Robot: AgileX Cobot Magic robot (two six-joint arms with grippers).
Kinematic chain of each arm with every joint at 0, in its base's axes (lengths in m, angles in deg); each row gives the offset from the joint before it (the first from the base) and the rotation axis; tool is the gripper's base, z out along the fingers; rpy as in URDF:
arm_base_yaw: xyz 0 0 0.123 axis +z
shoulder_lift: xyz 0 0 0 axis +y
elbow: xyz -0.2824 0 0.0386 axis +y
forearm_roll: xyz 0.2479 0 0.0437 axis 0.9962 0 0.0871
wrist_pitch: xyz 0 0 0 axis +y
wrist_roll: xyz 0.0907 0 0.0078 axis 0.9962 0 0.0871
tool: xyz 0 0 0 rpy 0 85 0
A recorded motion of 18 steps. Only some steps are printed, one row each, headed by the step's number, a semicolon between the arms.
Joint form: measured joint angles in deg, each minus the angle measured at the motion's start. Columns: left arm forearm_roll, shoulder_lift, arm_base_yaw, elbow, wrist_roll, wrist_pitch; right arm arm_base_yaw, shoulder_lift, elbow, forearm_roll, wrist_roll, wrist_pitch.
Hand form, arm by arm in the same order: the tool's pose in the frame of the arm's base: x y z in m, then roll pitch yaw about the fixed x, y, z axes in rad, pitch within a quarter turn. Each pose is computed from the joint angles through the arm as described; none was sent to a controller.
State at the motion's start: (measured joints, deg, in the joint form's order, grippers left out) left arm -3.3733 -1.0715 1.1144 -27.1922 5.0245 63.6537; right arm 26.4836 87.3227 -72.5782 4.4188 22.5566 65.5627
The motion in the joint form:
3: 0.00 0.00 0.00 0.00 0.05 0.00; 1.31 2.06 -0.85 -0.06 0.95 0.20
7: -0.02 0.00 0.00 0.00 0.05 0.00; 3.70 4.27 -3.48 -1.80 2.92 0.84
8: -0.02 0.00 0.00 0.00 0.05 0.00; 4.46 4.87 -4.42 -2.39 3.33 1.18
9: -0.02 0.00 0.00 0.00 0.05 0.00; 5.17 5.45 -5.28 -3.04 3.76 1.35
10: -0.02 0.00 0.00 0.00 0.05 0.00; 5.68 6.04 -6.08 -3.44 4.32 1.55
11: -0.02 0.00 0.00 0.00 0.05 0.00; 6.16 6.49 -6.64 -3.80 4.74 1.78
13: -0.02 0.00 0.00 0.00 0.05 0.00; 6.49 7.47 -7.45 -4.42 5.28 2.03
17: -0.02 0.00 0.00 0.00 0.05 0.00; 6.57 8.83 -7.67 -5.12 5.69 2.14
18: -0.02 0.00 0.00 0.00 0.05 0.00; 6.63 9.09 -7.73 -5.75 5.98 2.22
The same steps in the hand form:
3: -0.0069 -0.0049 0.2661 3.0877 1.0410 3.0375; 0.2684 0.1486 0.2913 2.9786 0.1808 -3.1047
7: -0.0069 -0.0050 0.2661 3.0883 1.0411 3.0378; 0.2725 0.1629 0.2913 3.0012 0.1854 -3.0860
8: -0.0069 -0.0050 0.2661 3.0883 1.0411 3.0378; 0.2734 0.1673 0.2923 3.0090 0.1890 -3.0762
9: -0.0069 -0.0050 0.2661 3.0883 1.0411 3.0378; 0.2744 0.1716 0.2930 3.0167 0.1949 -3.0676
10: -0.0069 -0.0050 0.2661 3.0883 1.0411 3.0378; 0.2757 0.1751 0.2933 3.0209 0.1970 -3.0661
11: -0.0069 -0.0050 0.2661 3.0883 1.0411 3.0378; 0.2762 0.1780 0.2933 3.0260 0.1972 -3.0627
13: -0.0069 -0.0050 0.2661 3.0883 1.0411 3.0378; 0.2791 0.1811 0.2914 3.0373 0.1948 -3.0621
17: -0.0069 -0.0050 0.2661 3.0883 1.0411 3.0378; 0.2829 0.1829 0.2845 3.0573 0.1807 -3.0618
18: -0.0069 -0.0050 0.2661 3.0883 1.0411 3.0378; 0.2838 0.1828 0.2832 3.0684 0.1811 -3.0617

